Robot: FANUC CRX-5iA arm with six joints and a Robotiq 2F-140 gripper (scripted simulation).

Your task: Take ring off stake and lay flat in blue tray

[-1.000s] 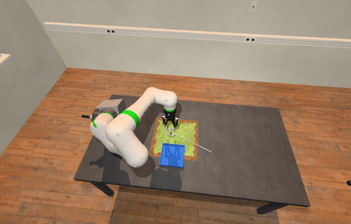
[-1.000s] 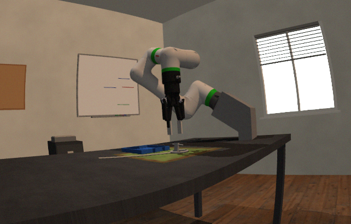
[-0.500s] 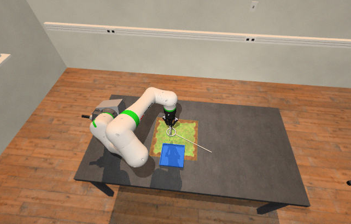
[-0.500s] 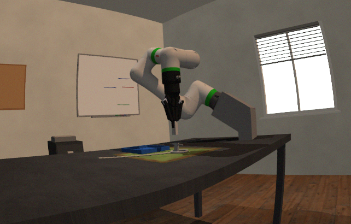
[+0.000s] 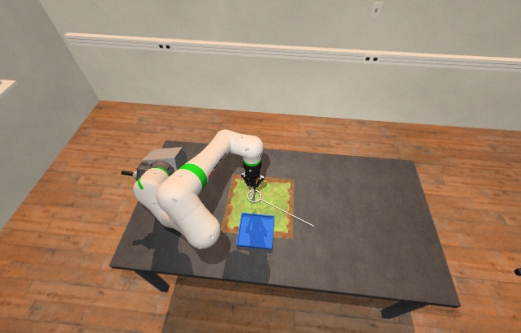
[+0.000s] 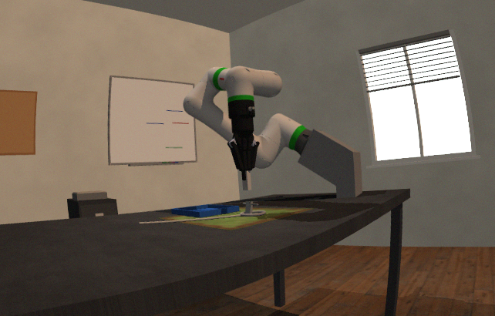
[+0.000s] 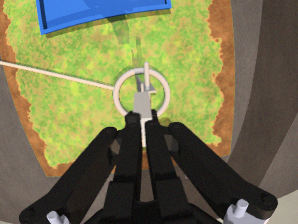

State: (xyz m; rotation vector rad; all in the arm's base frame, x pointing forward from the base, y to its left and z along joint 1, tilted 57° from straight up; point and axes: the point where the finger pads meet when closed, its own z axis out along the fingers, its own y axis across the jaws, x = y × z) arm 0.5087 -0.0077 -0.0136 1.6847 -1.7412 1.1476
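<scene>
My gripper is now 100 mm above the grey stake. Round my hand: blue tray: 30 mm ahead, 200 mm to the right, 110 mm below; then ring: 20 mm to the left, 110 mm below.
</scene>
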